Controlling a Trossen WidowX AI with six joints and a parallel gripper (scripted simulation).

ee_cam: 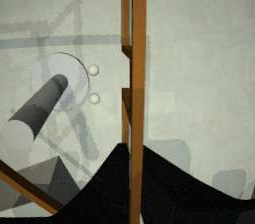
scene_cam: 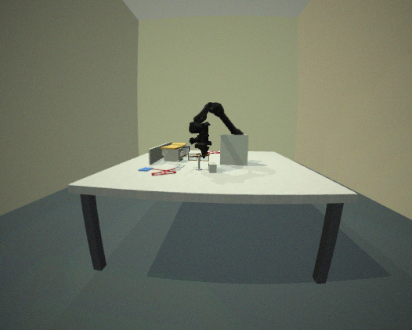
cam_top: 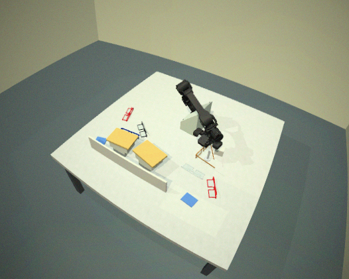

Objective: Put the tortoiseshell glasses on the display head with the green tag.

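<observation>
Now: the small post 4 cm below my gripper tip, 3 cm to the left of it and 3 cm ahead of it. The rest, counted from my gripper tip: display head (49 cm to the right, 18 cm ahead, 1 cm below); white cube (9 cm to the left, 5 cm behind, 4 cm below); long white board (39 cm to the right, 33 cm ahead, 1 cm below).
</observation>
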